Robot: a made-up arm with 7 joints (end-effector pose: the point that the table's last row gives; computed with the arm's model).
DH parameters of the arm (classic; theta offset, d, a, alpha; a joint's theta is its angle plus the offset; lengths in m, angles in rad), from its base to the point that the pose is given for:
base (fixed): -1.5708 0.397 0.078 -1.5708
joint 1: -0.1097 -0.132 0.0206 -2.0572
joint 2: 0 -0.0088 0.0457 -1.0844
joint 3: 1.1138 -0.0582 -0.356 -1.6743
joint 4: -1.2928 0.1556 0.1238 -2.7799
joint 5: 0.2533 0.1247 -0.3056 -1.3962
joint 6: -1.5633 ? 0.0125 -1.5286
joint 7: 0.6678 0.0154 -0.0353 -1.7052
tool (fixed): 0.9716 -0.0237 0 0
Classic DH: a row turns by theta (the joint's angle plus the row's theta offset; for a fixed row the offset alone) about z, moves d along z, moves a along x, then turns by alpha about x.
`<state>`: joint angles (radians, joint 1 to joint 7).
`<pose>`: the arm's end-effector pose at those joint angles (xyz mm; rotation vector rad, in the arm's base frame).
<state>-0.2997 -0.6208 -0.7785 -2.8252 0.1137 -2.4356 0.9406</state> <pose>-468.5 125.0 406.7 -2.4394 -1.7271 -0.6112</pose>
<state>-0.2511 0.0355 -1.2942 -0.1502 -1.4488 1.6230 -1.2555</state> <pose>-42.3 441.5 269.8 -0.1468 1.2584 -1.5058</pose>
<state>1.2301 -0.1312 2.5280 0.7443 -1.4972 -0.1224 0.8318</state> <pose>-201.5 -509.1 97.7 -2.0899 1.9047 0.7499</pose>
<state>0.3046 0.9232 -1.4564 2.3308 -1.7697 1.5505 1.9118</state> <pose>-41.0 -27.5 408.3 1.6473 1.8900 -1.1653</pose>
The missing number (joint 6, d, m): -0.0538
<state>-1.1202 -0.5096 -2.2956 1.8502 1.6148 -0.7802 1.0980</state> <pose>318.7 298.5 394.1 0.3174 -0.4100 -0.4319</pose>
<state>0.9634 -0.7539 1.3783 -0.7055 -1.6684 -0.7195 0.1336</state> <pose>244.4 64.0 -104.0 -0.8073 -0.0136 0.3562</pose>
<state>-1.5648 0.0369 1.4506 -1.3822 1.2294 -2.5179 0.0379</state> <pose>-416.9 -358.2 640.4 0.1322 -0.2180 -0.9487</pose>
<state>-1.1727 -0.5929 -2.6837 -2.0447 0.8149 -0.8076 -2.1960</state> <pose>-171.7 175.6 931.4 1.0464 -0.8785 -1.1593</pose>
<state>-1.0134 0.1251 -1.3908 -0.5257 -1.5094 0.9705 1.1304</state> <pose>2.8 185.7 19.7 -2.2035 0.9433 -0.1242</pose>
